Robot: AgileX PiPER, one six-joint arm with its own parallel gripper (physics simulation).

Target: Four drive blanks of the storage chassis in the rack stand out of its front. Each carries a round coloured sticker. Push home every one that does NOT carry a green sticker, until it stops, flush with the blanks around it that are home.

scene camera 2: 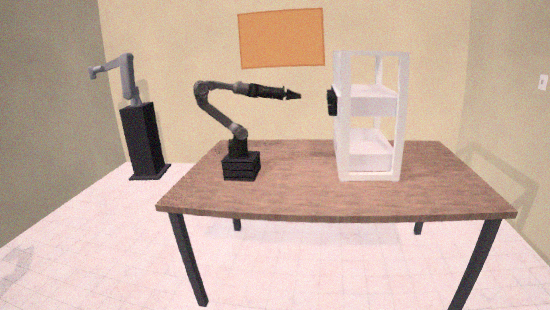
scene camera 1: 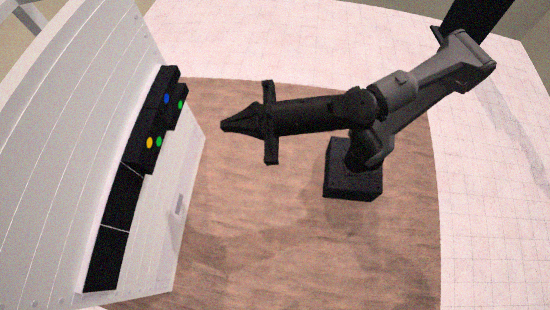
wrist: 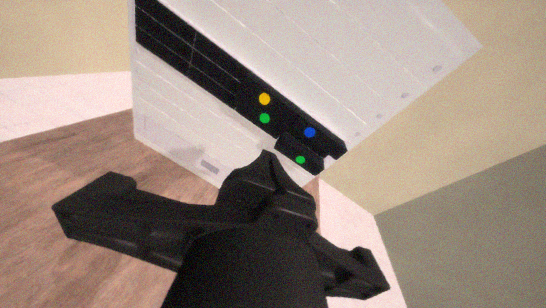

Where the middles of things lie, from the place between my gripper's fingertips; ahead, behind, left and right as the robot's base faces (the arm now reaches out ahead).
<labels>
Right now the white rack (scene camera 1: 85,223) is 310 mm ahead of my hand, 80 mm below it and 50 mm to the left of it.
</labels>
